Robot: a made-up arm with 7 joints. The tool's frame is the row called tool.
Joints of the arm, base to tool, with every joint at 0 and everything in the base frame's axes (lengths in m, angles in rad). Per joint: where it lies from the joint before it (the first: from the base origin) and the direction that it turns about. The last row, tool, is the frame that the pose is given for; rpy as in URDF.
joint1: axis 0 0 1 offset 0.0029 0.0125 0.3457
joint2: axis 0 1 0 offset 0.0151 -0.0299 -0.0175
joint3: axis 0 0 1 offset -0.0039 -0.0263 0.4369
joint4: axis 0 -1 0 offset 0.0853 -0.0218 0.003
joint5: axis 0 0 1 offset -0.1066 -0.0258 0.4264
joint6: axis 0 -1 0 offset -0.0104 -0.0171 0.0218
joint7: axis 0 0 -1 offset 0.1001 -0.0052 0.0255
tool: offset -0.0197 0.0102 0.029 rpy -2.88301 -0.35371 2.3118
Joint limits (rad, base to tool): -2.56..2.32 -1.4..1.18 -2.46..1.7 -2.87..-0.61 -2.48..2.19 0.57..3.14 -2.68..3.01
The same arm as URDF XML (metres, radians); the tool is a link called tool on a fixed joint. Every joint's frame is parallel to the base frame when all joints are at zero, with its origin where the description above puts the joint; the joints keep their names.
<robot name="arm">
<joint name="tool_fixed" type="fixed"><parent link="link7"/><child link="tool"/><origin xyz="-0.0197 0.0102 0.029" rpy="-2.883 -0.3537 2.3118"/></joint>
<joint name="joint7" type="revolute"><parent link="link6"/><child link="link7"/><origin xyz="0.1001 -0.0052 0.0255"/><axis xyz="0 0 -1"/><limit lower="-2.68" upper="3.01"/></joint>
<joint name="joint6" type="revolute"><parent link="link5"/><child link="link6"/><origin xyz="-0.0104 -0.0171 0.0218"/><axis xyz="0 -1 0"/><limit lower="0.57" upper="3.14"/></joint>
<joint name="joint5" type="revolute"><parent link="link4"/><child link="link5"/><origin xyz="-0.1066 -0.0258 0.4264"/><axis xyz="0 0 1"/><limit lower="-2.48" upper="2.19"/></joint>
<joint name="joint4" type="revolute"><parent link="link3"/><child link="link4"/><origin xyz="0.0853 -0.0218 0.003"/><axis xyz="0 -1 0"/><limit lower="-2.87" upper="-0.61"/></joint>
<joint name="joint3" type="revolute"><parent link="link2"/><child link="link3"/><origin xyz="-0.0039 -0.0263 0.4369"/><axis xyz="0 0 1"/><limit lower="-2.46" upper="1.7"/></joint>
<joint name="joint2" type="revolute"><parent link="link1"/><child link="link2"/><origin xyz="0.0151 -0.0299 -0.0175"/><axis xyz="0 1 0"/><limit lower="-1.4" upper="1.18"/></joint>
<joint name="joint1" type="revolute"><parent link="base"/><child link="link1"/><origin xyz="0.0029 0.0125 0.3457"/><axis xyz="0 0 1"/><limit lower="-2.56" upper="2.32"/></joint>
<link name="base"/>
<link name="link1"/>
<link name="link2"/>
<link name="link3"/>
<link name="link4"/>
<link name="link5"/>
<link name="link6"/>
<link name="link7"/>
<link name="tool"/>
</robot>

